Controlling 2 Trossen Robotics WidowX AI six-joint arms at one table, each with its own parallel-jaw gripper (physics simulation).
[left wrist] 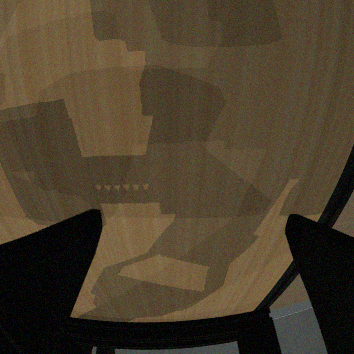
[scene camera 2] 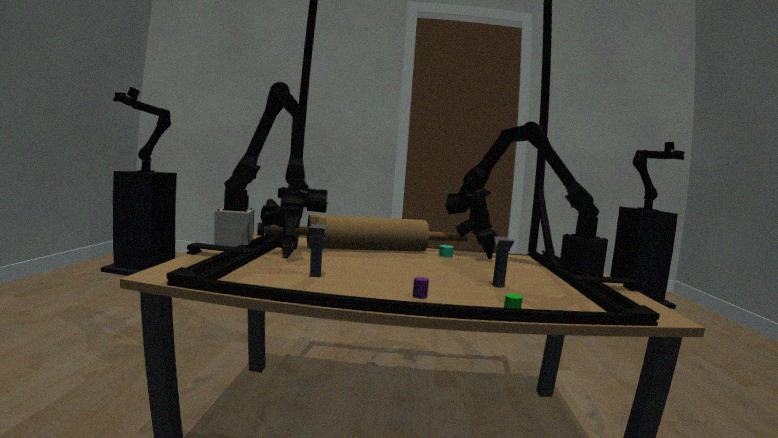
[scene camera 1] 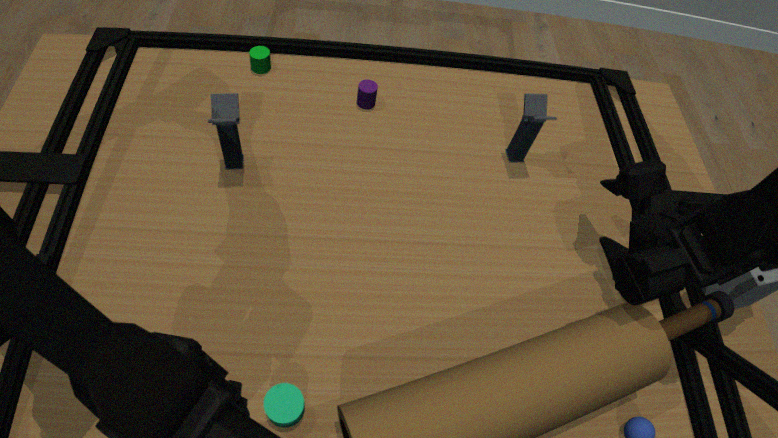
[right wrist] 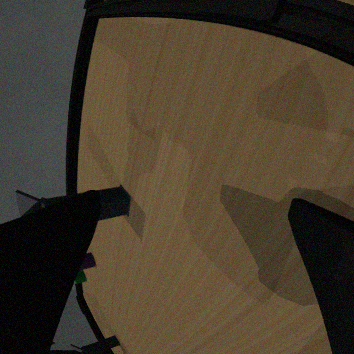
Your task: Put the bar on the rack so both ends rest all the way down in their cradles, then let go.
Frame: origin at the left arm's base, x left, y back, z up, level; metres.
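Seen in the pictures: left gripper, between the fingertips: (left wrist: 197, 223) (scene camera 2: 487, 255); right gripper, between the fingertips: (scene camera 2: 286, 247) (scene camera 1: 602, 210) (right wrist: 198, 205); left arm's base, origin of its link: (scene camera 2: 585, 236); right arm's base, origin of its link: (scene camera 2: 235, 209).
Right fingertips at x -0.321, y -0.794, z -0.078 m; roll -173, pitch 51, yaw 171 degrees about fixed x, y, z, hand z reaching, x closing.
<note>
Offsets run from my right fingertips to a thing's middle. "pt": to the spot under its first point.
The bar, a thick tan roll @[pt dz +0.065, dx -0.117, dy +0.312 m] (scene camera 1: 506, 375) (scene camera 2: 375, 233) with thin brown ends, lies slanted at the lower right in scene camera 1, away from the rack. Its blue-banded end shows there; its other end is out of that view. The rack is two dark posts with grey cradles, one post @[dz +0.011, dx +0.340, dy +0.435 m] (scene camera 1: 230, 144) (scene camera 2: 499, 266) and another post @[dz +0.011, dx +0.159, dy +0.032 m] (scene camera 1: 525, 138) (scene camera 2: 315, 255) (right wrist: 114, 202); both cradles are empty. My left gripper (scene camera 2: 488, 253) (left wrist: 197, 223) is open and empty, near the bar's unbanded end in scene camera 2. My right gripper (scene camera 1: 605, 213) (scene camera 2: 287, 253) (right wrist: 198, 205) is open and empty, beside the roll's blue-banded end.
A green cylinder @[dz -0.020, dx +0.512, dy +0.319 m] (scene camera 1: 260, 60) (scene camera 2: 512, 301) and a purple cylinder @[dz -0.018, dx +0.361, dy +0.196 m] (scene camera 1: 367, 95) (scene camera 2: 420, 287) stand beyond the posts in scene camera 1. A teal disc @[dz -0.021, dx -0.014, dy +0.521 m] (scene camera 1: 283, 403) (scene camera 2: 445, 250) and a blue ball @[dz -0.018, dx -0.265, dy +0.168 m] (scene camera 1: 639, 428) lie near the bar. A black frame @[pt dz -0.018, dx +0.451, dy +0.137 m] (scene camera 1: 370, 51) (scene camera 2: 381, 307) borders the table.
</note>
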